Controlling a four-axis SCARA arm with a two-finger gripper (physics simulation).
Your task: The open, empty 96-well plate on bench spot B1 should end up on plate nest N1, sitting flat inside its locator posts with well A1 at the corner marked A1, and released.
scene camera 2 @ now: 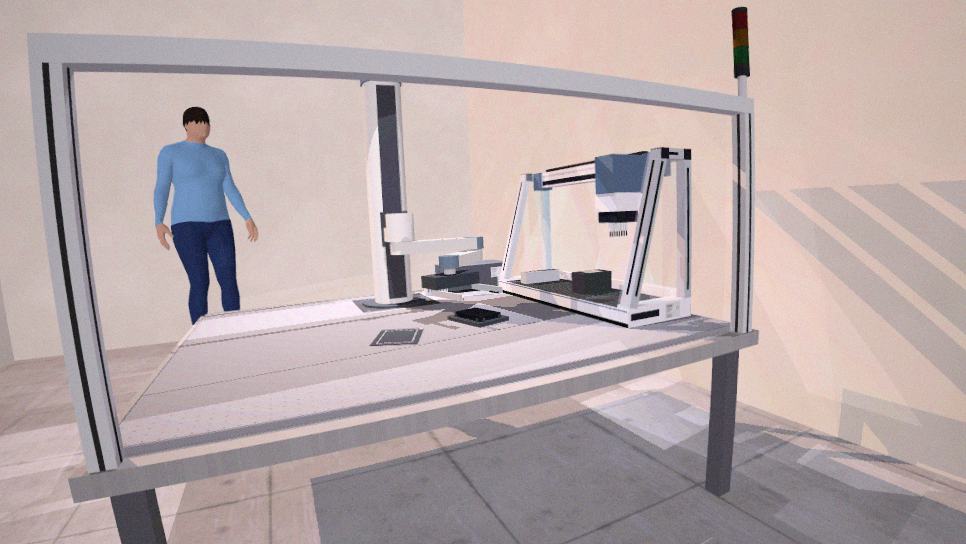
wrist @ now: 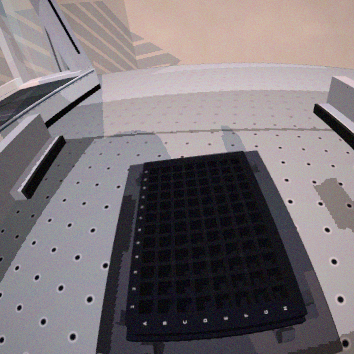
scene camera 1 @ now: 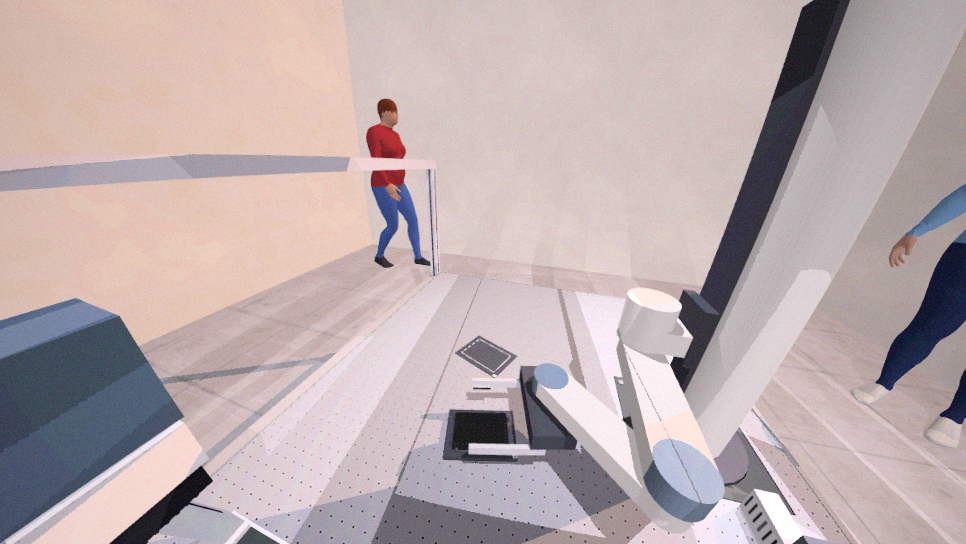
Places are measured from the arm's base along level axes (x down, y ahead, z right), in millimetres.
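Where they show: gripper, fingertip midpoint: (scene camera 2: 482,293) (wrist: 185,103) (scene camera 1: 470,411); arm's base, link origin: (scene camera 2: 394,305).
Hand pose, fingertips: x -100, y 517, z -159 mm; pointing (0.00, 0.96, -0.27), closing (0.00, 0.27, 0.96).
Things, the pixels of their top centre, and the offset from my fingertips. "spot": a spot on its surface instead.
- black 96-well plate, top centre: (wrist: 201,217) (scene camera 1: 480,428) (scene camera 2: 477,311) dx +61, dy -22, dz +8 mm
- Bench spot B1, surface spot: (scene camera 2: 396,336) (scene camera 1: 486,353) spot: dx +85, dy +40, dz +289 mm
- blue pipetting head, surface spot: (scene camera 2: 619,174) spot: dx -343, dy +260, dz -331 mm
The black 96-well plate (scene camera 1: 481,427) (scene camera 2: 478,313) (wrist: 210,240) lies on the dark plate nest N1 (scene camera 1: 448,439) (scene camera 2: 500,320) (wrist: 113,305). It looks flat, with low locator posts around its edges. In the wrist view its A and 1 marks are at the near left corner; the nest's A1 label cannot be made out. My gripper (scene camera 1: 471,415) (scene camera 2: 482,294) (wrist: 185,103) is open and empty, its fingers spread wide above the plate and clear of its sides. Bench spot B1 (scene camera 1: 486,355) (scene camera 2: 396,336), a flat dark rectangle with a white outline, carries no plate.
A gantry machine (scene camera 2: 652,229) with a blue pipetting head (scene camera 2: 619,174) stands beyond the nest, with boxes on its deck. The arm's column (scene camera 1: 804,270) (scene camera 2: 386,195) rises behind the gripper. A frame (scene camera 2: 392,64) spans the bench. Two people stand beyond the bench.
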